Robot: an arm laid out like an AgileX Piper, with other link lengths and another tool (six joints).
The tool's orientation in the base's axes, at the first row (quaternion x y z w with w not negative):
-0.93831 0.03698 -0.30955 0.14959
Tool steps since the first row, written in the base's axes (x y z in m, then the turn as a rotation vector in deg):
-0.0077 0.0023 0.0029 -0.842 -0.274 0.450
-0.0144 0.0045 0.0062 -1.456 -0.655 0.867
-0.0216 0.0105 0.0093 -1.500 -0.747 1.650
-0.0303 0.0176 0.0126 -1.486 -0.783 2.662
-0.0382 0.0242 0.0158 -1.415 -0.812 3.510
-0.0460 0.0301 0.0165 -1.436 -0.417 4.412
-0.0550 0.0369 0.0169 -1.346 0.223 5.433
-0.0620 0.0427 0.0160 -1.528 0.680 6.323
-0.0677 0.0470 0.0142 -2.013 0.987 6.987
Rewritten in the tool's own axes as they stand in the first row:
-0.0049 -0.0033 -0.0062 -0.378 0.105 -0.913
-0.0088 -0.0065 -0.0121 -0.573 0.327 -1.693
-0.0138 -0.0133 -0.0172 -0.147 0.176 -2.341
-0.0201 -0.0213 -0.0230 0.447 -0.097 -3.114
-0.0257 -0.0287 -0.0284 0.992 -0.325 -3.727
-0.0325 -0.0347 -0.0321 1.425 -0.976 -4.327
-0.0407 -0.0416 -0.0359 1.975 -1.893 -4.888
-0.0477 -0.0470 -0.0379 2.262 -2.603 -5.557
-0.0541 -0.0507 -0.0388 2.200 -3.108 -6.272

